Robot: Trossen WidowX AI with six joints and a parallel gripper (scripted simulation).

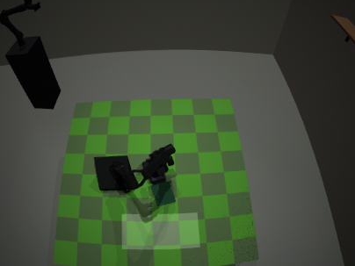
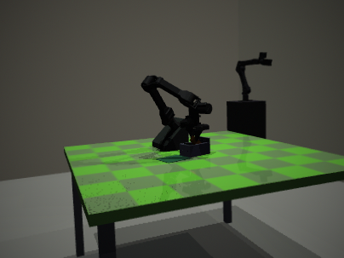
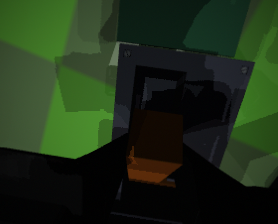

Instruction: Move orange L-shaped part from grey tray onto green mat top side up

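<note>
The green mat lies 40 mm ahead of my gripper tip, 140 mm to the right of it and 90 mm below it. The rest, counted from my gripper tip: orange L-shaped part (30 mm behind, 30 mm to the left, 30 mm below).
</note>
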